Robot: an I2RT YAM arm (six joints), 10 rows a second.
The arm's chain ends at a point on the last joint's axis. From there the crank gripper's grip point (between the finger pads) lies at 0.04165 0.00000 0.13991 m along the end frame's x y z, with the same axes.
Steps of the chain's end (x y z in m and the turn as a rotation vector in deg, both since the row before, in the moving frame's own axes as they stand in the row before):
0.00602 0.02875 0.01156 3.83 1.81 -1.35
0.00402 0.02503 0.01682 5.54 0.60 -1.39
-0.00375 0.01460 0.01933 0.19 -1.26 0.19
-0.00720 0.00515 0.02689 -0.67 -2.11 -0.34
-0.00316 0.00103 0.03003 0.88 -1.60 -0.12
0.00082 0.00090 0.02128 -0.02 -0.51 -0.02
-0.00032 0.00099 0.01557 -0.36 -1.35 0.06
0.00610 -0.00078 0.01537 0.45 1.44 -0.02
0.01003 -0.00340 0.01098 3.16 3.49 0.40
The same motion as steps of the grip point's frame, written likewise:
0.01029 0.01842 0.00983 3.83 1.81 -1.35
0.00530 0.01052 0.01567 5.54 0.60 -1.39
-0.00684 0.01427 0.02021 0.19 -1.26 0.19
-0.01238 0.00656 0.02832 -0.67 -2.11 -0.34
-0.00708 -0.00121 0.03112 0.88 -1.60 -0.12
-0.00043 0.00093 0.02165 -0.02 -0.51 -0.02
-0.00363 0.00191 0.01651 -0.36 -1.35 0.06
0.00960 -0.00189 0.01427 0.45 1.44 -0.02
0.01849 -0.01072 0.00798 3.16 3.49 0.40

